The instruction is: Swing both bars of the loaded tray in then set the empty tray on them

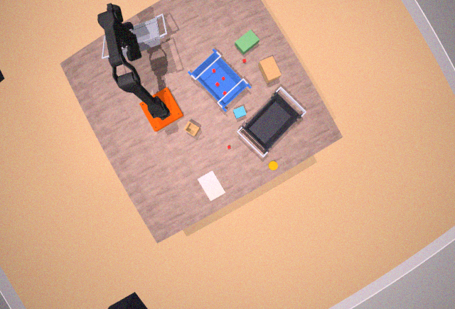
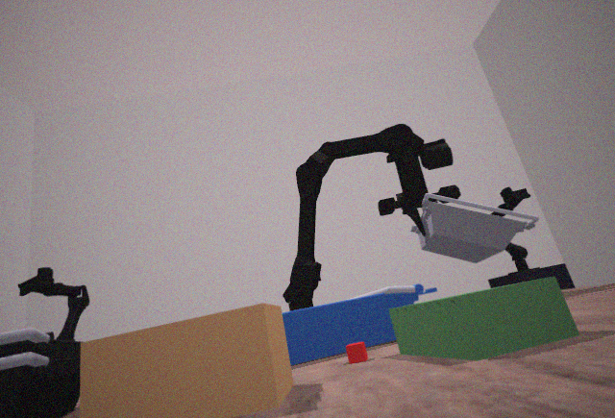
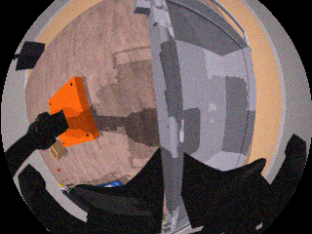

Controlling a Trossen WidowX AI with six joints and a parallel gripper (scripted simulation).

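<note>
Right now the grey tray is 80 mm to the left of my gripper tip, 20 mm ahead of it and 10 mm below it. From my gripper tip the other things lie so: small box: 480 mm to the right, 160 mm below, 10 mm behind; red block: 460 mm ahead, 310 mm to the right, 170 mm below; green block: 540 mm ahead, 230 mm to the right, 160 mm below.
</note>
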